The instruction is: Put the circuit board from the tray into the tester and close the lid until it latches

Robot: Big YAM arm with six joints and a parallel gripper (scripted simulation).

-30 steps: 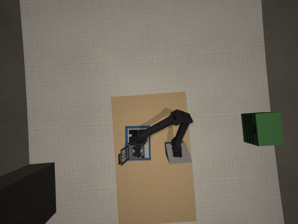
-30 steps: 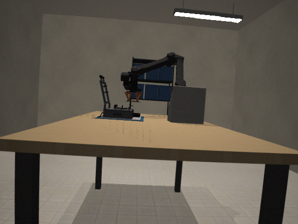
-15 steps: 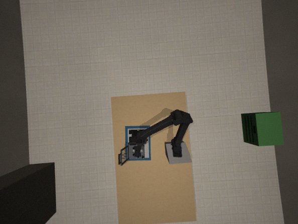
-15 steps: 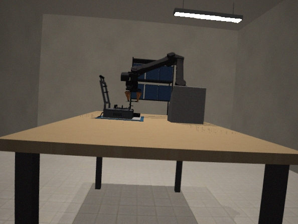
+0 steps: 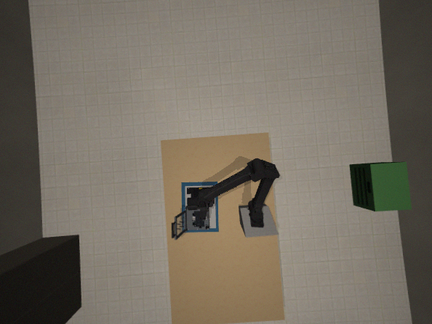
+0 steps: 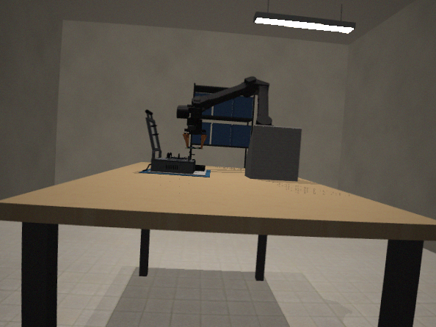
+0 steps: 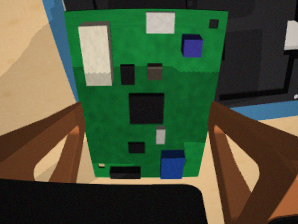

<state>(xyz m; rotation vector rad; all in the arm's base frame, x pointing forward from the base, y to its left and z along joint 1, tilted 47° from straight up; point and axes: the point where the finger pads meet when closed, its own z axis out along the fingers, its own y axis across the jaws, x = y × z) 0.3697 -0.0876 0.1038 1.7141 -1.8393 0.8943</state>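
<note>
Right now my hand is right at the green circuit board. Round my hand: black latch hook 10 mm behind, 220 mm to the left, 30 mm below; dark pin plate 60 mm ahead, 180 mm to the left, 50 mm below; tester lid 180 mm ahead, 170 mm to the left, 60 mm above.
</note>
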